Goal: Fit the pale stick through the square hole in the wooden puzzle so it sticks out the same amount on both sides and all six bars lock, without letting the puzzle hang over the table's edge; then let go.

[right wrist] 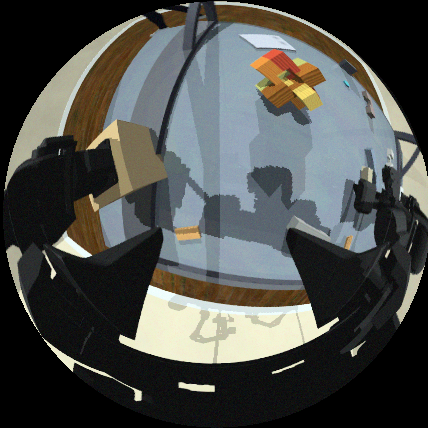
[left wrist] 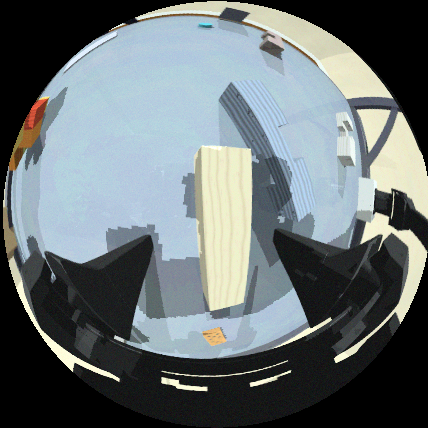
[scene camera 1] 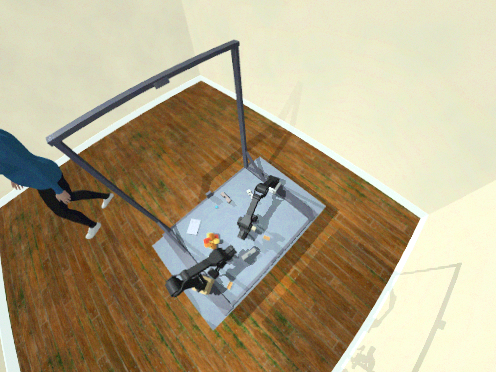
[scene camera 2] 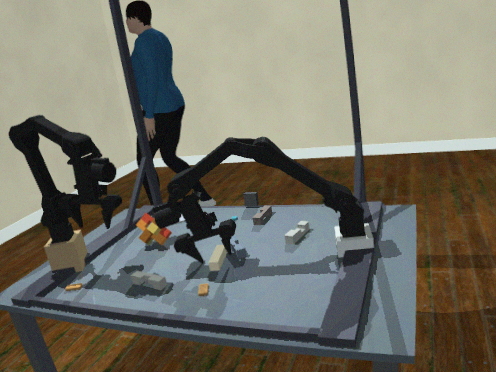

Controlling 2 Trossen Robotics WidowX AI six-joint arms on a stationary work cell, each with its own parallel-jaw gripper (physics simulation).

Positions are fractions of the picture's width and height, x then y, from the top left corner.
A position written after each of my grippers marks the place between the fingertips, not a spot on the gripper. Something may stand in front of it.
Note:
My right gripper (scene camera 2: 0.19, 0.61) is open and holds nothing. The table carries a pale stick (left wrist: 0.52, 0.41). Also in view: my left gripper (scene camera 2: 0.44, 0.69).
My left gripper is seen too in the right wrist view (right wrist: 0.85, 0.44) and in the left wrist view (left wrist: 0.50, 0.56). My right gripper also shows in the right wrist view (right wrist: 0.53, 0.55).

